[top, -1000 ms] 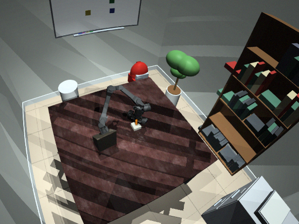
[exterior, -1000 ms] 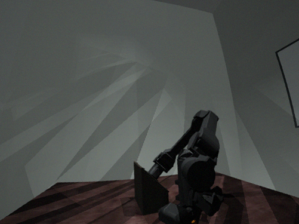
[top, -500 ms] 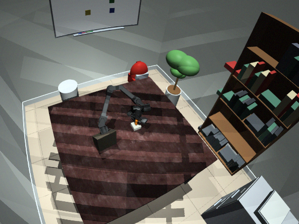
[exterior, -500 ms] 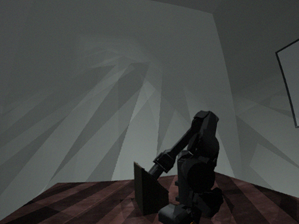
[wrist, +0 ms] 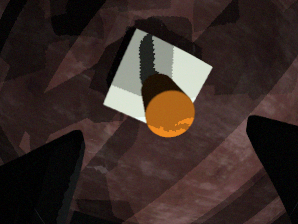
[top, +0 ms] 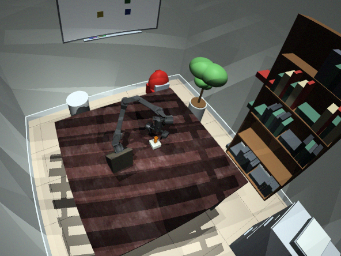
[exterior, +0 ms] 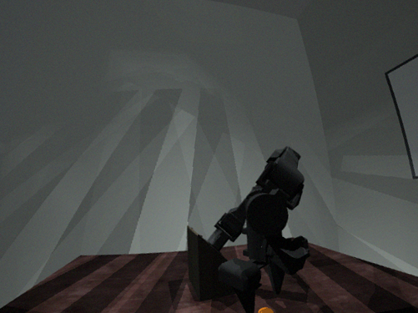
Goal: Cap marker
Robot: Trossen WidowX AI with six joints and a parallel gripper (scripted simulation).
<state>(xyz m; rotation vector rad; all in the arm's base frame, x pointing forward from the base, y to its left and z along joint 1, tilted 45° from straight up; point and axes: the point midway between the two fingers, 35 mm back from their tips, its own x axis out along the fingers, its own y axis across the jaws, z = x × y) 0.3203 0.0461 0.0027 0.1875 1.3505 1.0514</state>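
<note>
My gripper tip is 4 cm above the orange cap. The rest, counted from my gripper tip: orange marker 5 cm below.
</note>
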